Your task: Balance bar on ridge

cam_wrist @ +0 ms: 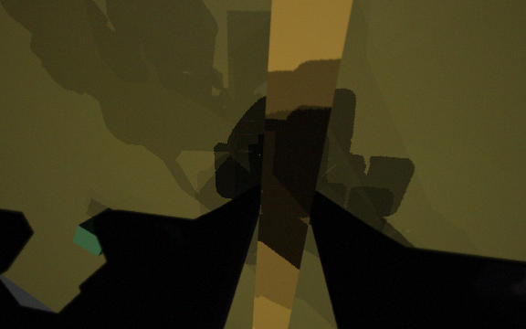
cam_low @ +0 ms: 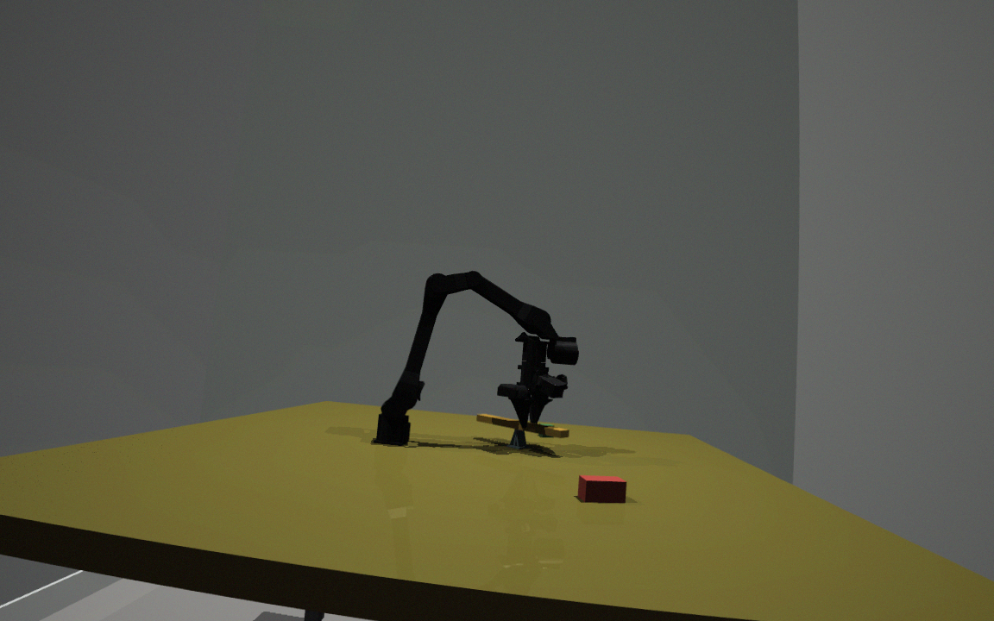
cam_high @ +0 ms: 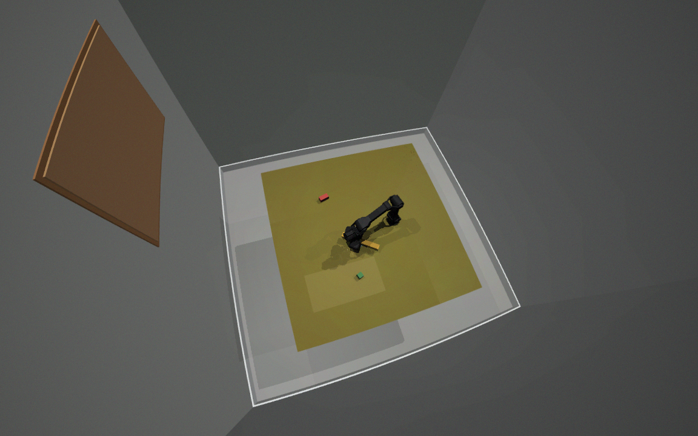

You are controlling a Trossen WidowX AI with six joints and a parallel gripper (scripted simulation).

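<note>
Right now the bar is 2 cm behind my gripper tip and 2 cm to the left of it. Round my gripper tip: red block: 13 cm ahead, 38 cm to the right, 3 cm below; small green cube: 5 cm ahead, 23 cm to the left, 3 cm below.
</note>
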